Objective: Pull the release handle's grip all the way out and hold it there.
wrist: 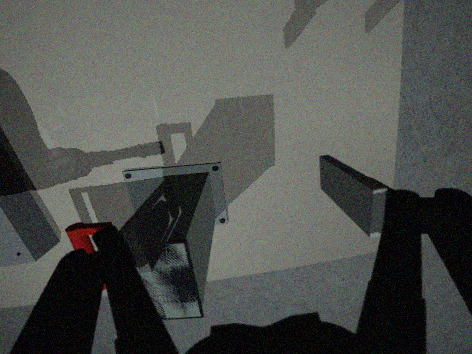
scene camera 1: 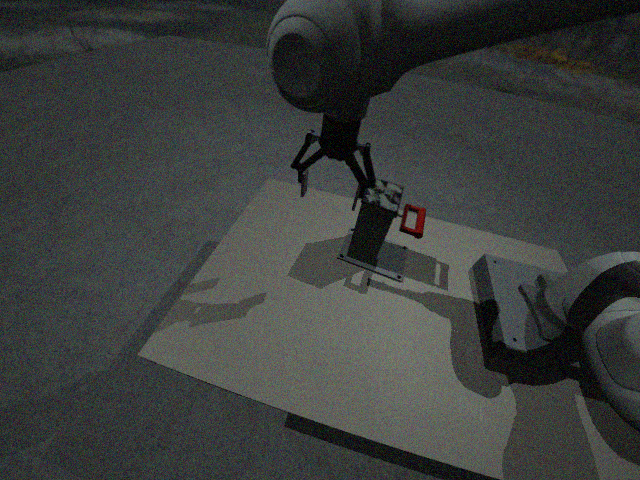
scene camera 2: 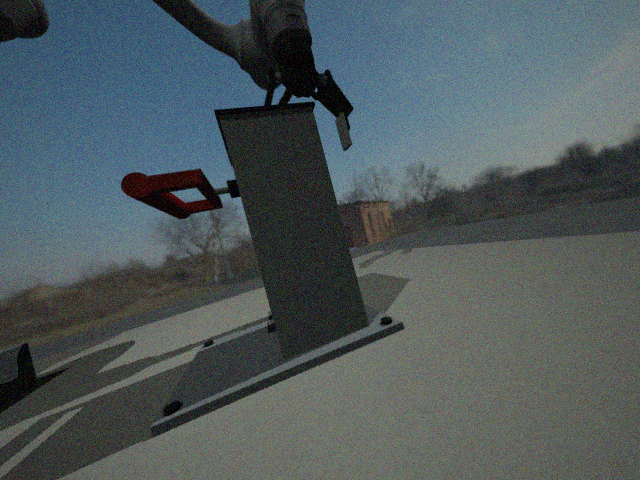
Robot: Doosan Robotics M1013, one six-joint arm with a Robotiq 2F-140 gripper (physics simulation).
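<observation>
The release handle's red grip (scene camera 1: 420,223) (scene camera 2: 134,184) (wrist: 79,239) is a rectangular loop on the side of a dark upright post (scene camera 1: 368,235) (scene camera 2: 299,232) (wrist: 202,235). In scene camera 2 a short thin rod (scene camera 2: 222,190) shows between the grip and the post's collar. My gripper (scene camera 1: 329,201) (wrist: 247,185) is open and empty, fingers pointing down. It is at the post's top, on the side away from the grip. One finger is close beside the post; I cannot tell whether they touch. In scene camera 2 the post hides that finger's tip. In the wrist view a finger linkage partly covers the grip.
The post stands on a bolted base plate (scene camera 2: 227,361) on the pale table top (scene camera 1: 310,356) (scene camera 2: 491,361). A grey box (scene camera 1: 516,310) (wrist: 15,235) and the arm's lower part (scene camera 1: 615,330) are on the grip's side of the post. Arm shadows cross the table.
</observation>
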